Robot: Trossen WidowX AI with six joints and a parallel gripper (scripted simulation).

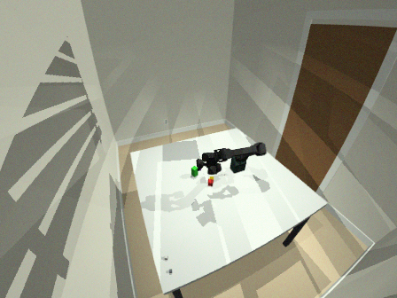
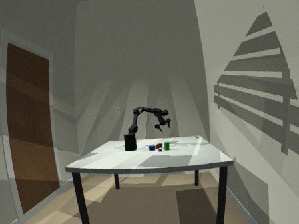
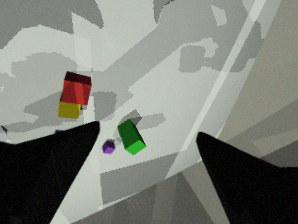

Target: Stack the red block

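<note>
Right now my gripper tip is 7 cm past the red block, 2 cm to the left of it and 16 cm above it. The rest, counted from my gripper tip: yellow block (10 cm behind, 5 cm to the right, 16 cm below); then blue block (14 cm behind, 14 cm to the right, 16 cm below); then small purple block (6 cm behind, 22 cm to the right, 17 cm below).
</note>
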